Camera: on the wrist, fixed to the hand. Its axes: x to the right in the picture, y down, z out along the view.
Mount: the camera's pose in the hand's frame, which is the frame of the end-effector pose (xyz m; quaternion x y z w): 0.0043 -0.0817 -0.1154 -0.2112 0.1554 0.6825 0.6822
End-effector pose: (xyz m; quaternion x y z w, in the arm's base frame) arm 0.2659 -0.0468 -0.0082 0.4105 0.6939 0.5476 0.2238
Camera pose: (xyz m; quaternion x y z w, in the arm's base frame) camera 0.1492 -0.1150 -0.0501 -0.6213 -0.1123 -0.7367 0.2422
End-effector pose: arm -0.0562 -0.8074 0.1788 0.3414 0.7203 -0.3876 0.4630
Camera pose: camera -0.1736 -0.7440 0.2258 0.6870 0.4122 0.2568 0.5406
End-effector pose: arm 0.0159 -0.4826 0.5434 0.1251 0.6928 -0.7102 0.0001
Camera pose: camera 0.0181 -0.3650 0.6220 0.6685 0.5373 -0.3187 0.4035
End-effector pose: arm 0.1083 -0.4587 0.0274 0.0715 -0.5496 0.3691 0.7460
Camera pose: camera 0.2488 -0.4561 0.0111 -0.5413 -0.3858 0.6560 0.3575
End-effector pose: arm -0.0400 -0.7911 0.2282 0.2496 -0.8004 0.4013 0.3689
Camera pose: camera 0.0593 -0.7414 0.3159 -0.5163 -0.7438 0.3953 0.1549
